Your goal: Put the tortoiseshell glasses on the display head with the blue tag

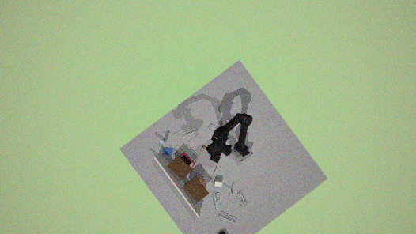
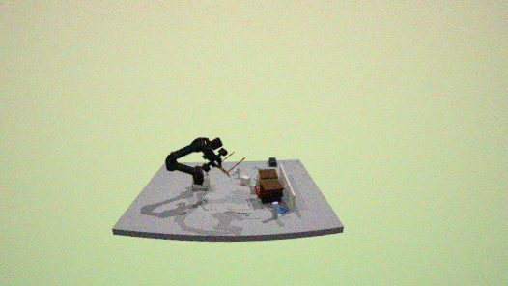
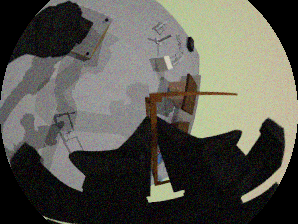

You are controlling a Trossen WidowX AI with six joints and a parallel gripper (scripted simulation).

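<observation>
The white block is 26 cm to the left of my gripper tip, 18 cm below it and 13 cm ahead of it. Round my gripper tip: blue tag (36 cm ahead, 20 cm below, 19 cm to the right); then white panel (42 cm ahead, 15 cm below, 8 cm to the left); then display head (27 cm ahead, 18 cm to the left, 15 cm below).
</observation>
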